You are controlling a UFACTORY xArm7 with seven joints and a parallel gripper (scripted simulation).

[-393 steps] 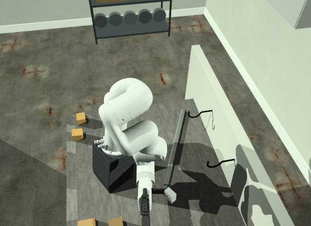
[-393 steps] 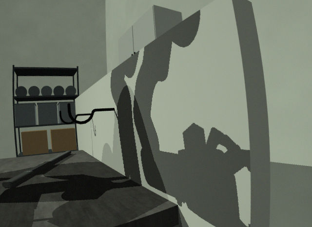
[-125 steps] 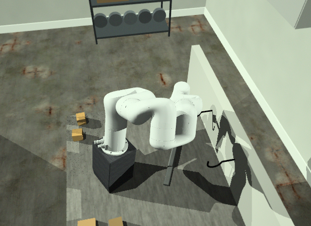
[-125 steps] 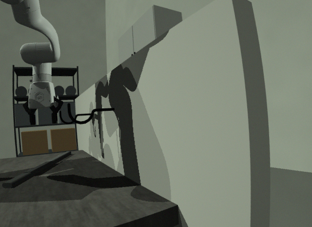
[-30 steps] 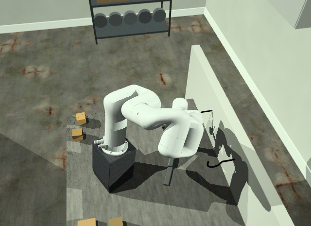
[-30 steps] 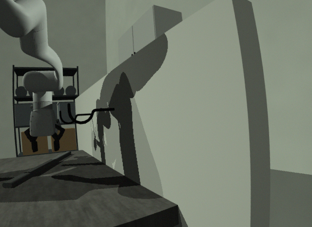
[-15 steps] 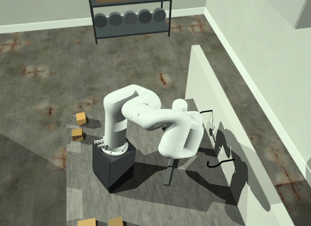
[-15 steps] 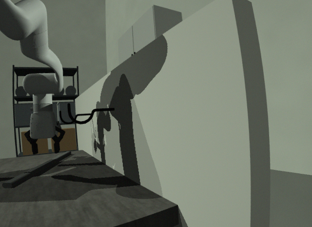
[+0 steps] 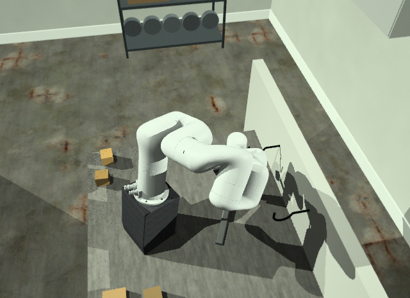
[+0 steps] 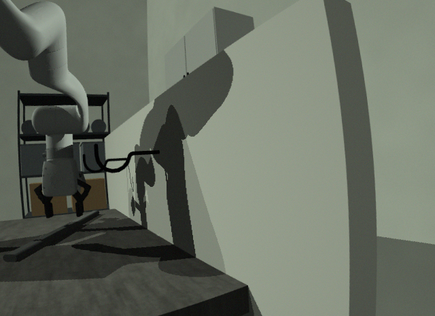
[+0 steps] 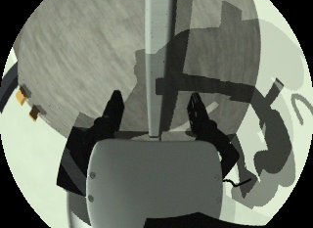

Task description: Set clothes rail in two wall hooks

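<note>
Right now my hand is 40 mm above the clothes rail. Also, from my hand: pale wall panel (270 mm below, 220 mm ahead, 130 mm to the right).
</note>
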